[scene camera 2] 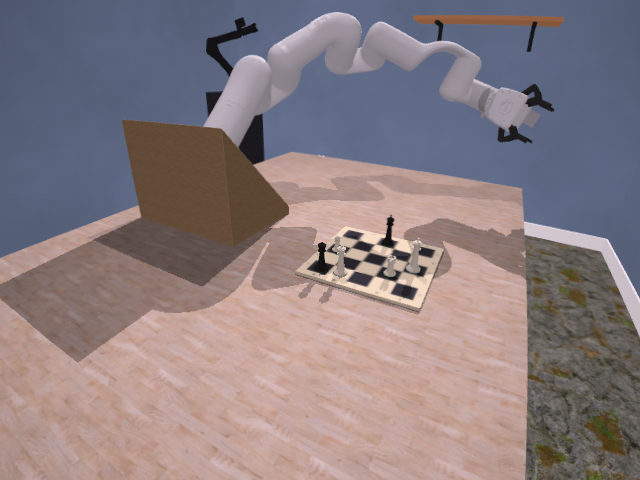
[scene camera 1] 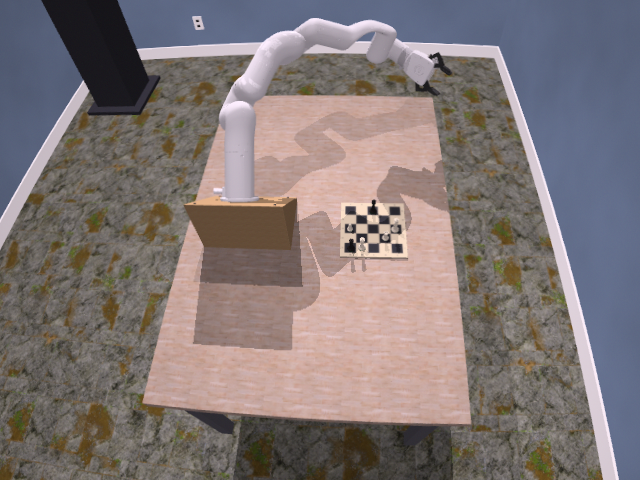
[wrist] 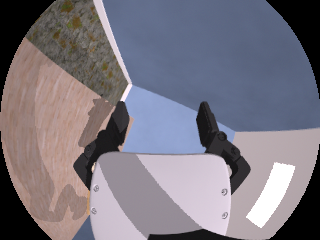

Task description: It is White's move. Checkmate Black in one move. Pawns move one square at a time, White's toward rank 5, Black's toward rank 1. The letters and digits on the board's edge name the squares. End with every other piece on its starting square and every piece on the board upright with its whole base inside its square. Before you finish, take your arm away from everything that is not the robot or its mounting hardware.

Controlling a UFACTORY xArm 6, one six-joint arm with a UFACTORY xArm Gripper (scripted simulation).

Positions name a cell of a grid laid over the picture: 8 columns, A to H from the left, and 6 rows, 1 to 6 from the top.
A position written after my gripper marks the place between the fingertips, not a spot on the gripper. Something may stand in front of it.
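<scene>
My gripper (scene camera 2: G2), visible, also in the wrist view (wrist: E3). Chessboard (scene camera 2: E4), visible.
</scene>
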